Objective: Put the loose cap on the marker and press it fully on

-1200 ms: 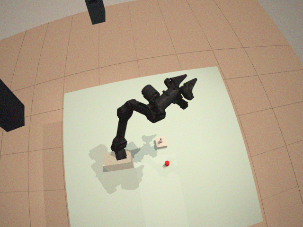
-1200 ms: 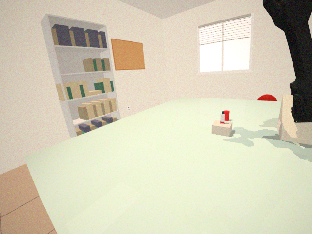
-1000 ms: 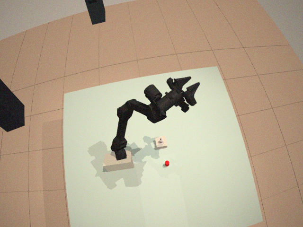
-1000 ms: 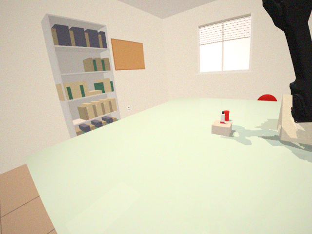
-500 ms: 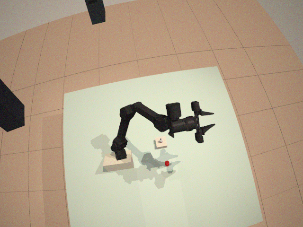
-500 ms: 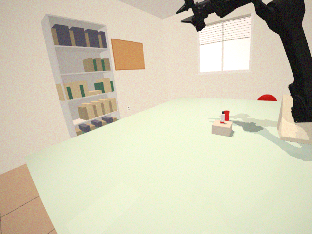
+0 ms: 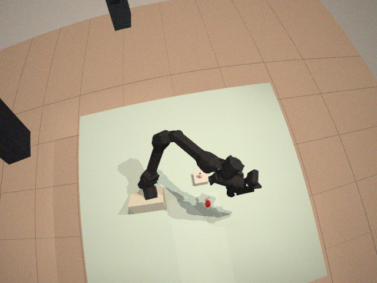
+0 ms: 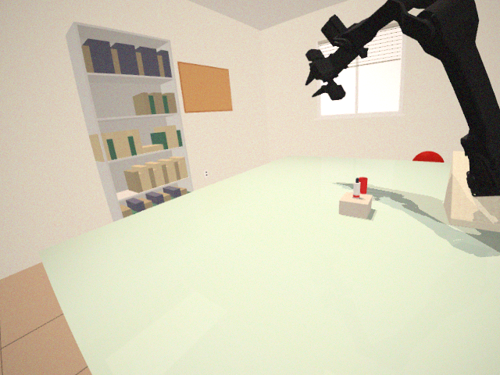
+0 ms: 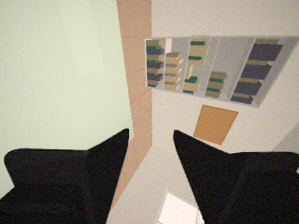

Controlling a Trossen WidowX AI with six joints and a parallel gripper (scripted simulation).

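My gripper tip is now 19 cm past the red cap, 10 cm to the right of it and 31 cm above it. Round my gripper tip: beige holder block 18 cm behind, 25 cm to the left, 32 cm below.
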